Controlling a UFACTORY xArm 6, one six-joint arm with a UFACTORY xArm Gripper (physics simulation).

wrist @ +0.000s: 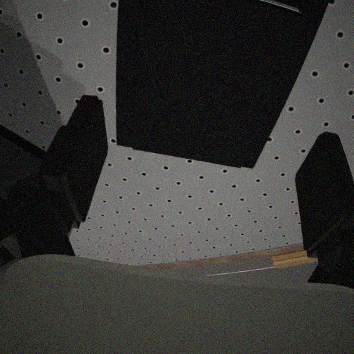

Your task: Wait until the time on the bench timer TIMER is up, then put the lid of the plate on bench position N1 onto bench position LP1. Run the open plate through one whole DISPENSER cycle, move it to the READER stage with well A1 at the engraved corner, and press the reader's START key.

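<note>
My gripper (209, 136) is open, with nothing between its fingers. Its two dark fingers stand far apart at the left and right of the wrist view. A large black, flat-sided object (205, 75) fills the upper middle, beyond and between the fingertips; it is too dark to tell which device it is. A thin pale line shows near its top edge. The timer, the plate, its lid, position N1, position LP1 and the START key do not show in this view.
The grey perforated bench (172, 175) spreads around the black object. Its brown edge strip (225, 262) runs along the lower part of the view. A tan, layered block (292, 259) shows past that edge, beside the right finger. A dark bar (22, 141) juts in at the left.
</note>
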